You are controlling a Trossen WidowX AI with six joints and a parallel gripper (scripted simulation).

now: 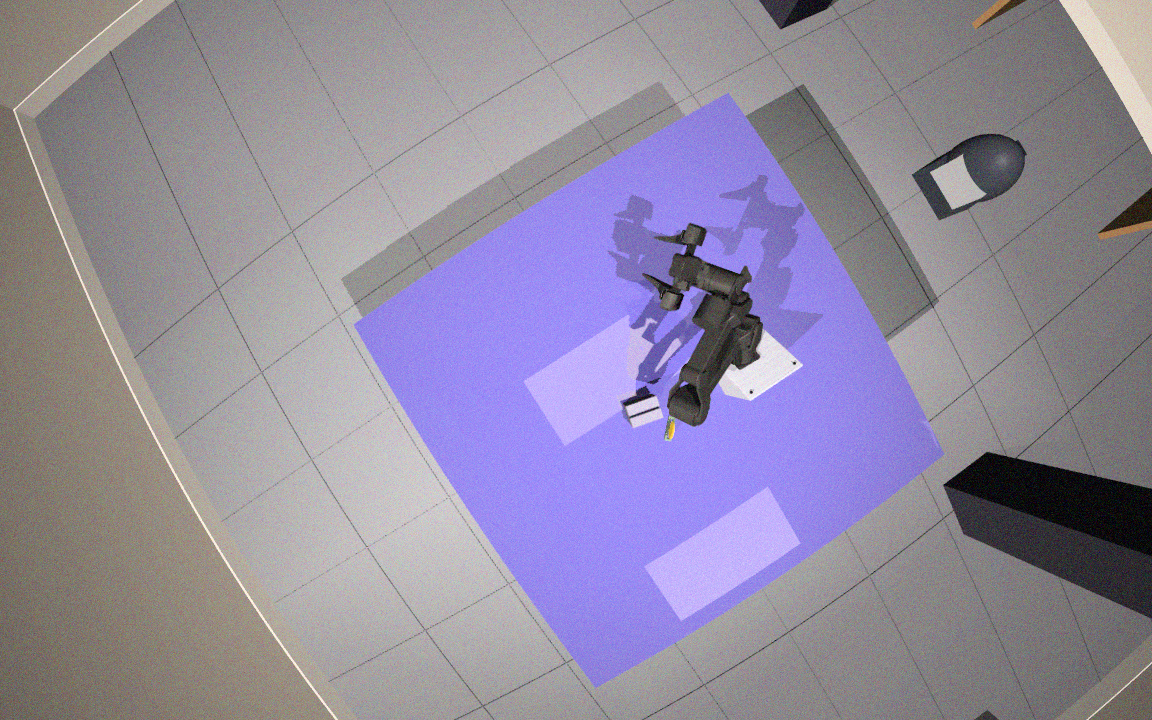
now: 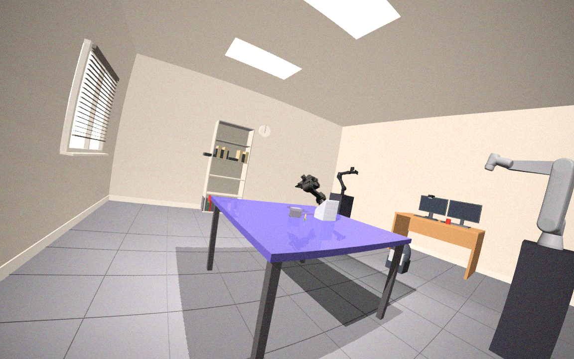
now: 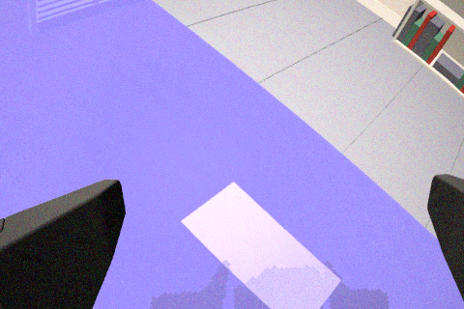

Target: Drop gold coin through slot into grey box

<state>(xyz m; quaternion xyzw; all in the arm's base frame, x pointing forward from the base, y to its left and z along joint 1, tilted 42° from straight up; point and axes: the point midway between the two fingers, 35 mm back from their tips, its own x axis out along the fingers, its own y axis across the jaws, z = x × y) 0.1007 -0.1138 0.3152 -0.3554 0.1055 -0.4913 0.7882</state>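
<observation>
Right now the gold coin is 41 cm to the left of my gripper tip, 22 cm below it and 12 cm ahead of it.
</observation>
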